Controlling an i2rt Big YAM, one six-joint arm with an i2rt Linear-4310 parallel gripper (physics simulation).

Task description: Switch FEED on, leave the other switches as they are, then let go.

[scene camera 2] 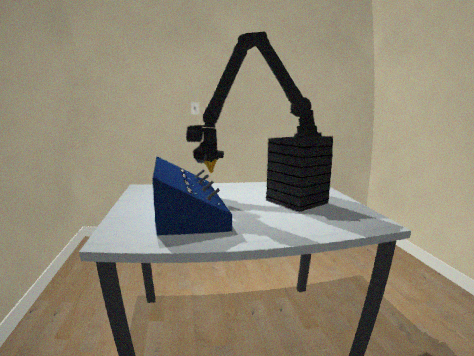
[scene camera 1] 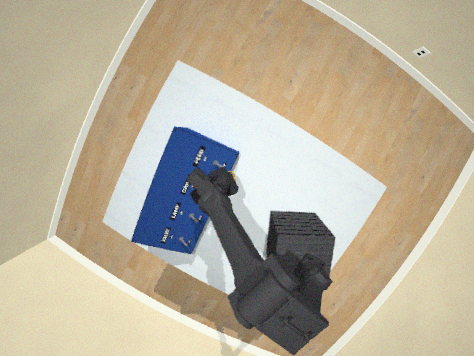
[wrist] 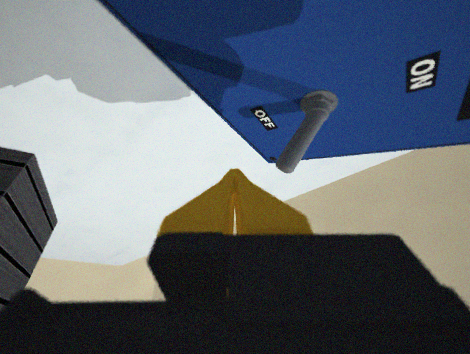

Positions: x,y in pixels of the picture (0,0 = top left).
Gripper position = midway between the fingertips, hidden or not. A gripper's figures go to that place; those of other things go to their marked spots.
Scene:
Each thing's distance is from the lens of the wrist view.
my gripper [wrist: 234,176]: 0.13 m
feed lever [wrist: 292,154]: 0.11 m

